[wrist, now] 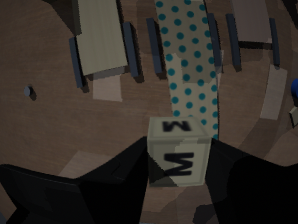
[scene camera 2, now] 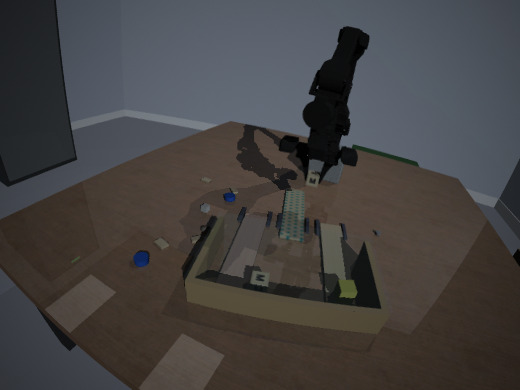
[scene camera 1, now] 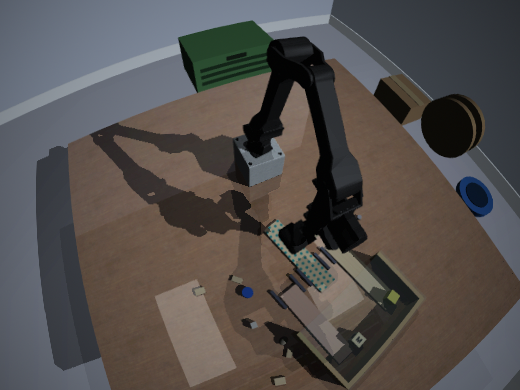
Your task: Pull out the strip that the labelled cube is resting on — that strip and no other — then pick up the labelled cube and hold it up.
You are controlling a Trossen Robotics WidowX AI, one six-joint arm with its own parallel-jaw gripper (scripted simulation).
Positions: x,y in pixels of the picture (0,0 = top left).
Labels:
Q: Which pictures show the gripper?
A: The wrist view, scene camera 2 and scene camera 1: all of them.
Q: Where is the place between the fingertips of the gripper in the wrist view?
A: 174,142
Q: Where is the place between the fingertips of the gripper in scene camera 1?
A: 310,234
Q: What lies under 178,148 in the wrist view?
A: A pale cube marked m.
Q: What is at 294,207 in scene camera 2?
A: A dotted strip.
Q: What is the gripper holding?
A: A pale cube marked m.

